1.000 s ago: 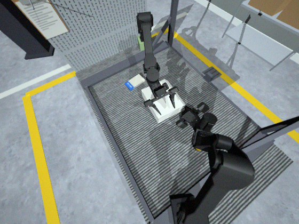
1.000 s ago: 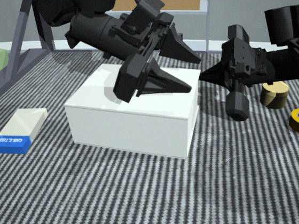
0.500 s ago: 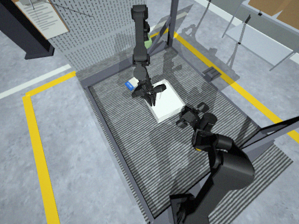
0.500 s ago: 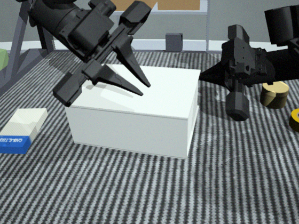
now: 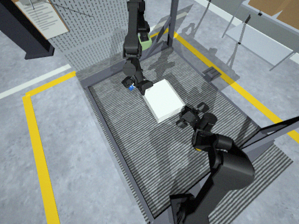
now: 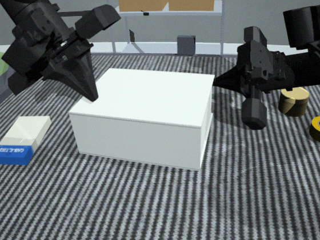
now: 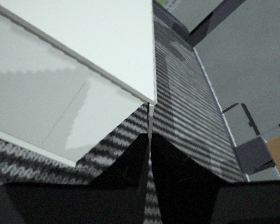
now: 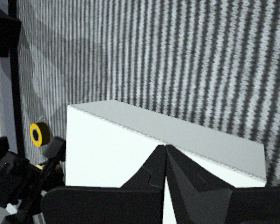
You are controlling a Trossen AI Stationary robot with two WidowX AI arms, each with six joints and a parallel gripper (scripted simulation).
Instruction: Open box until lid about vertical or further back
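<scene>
Right now the tan cylinder is 7 cm behind my left hand, 11 cm to the left of it and 4 cm below it. The rest, counted from my left hand: yellow tape roll 1 cm behind, 19 cm to the left, 6 cm below.
</scene>
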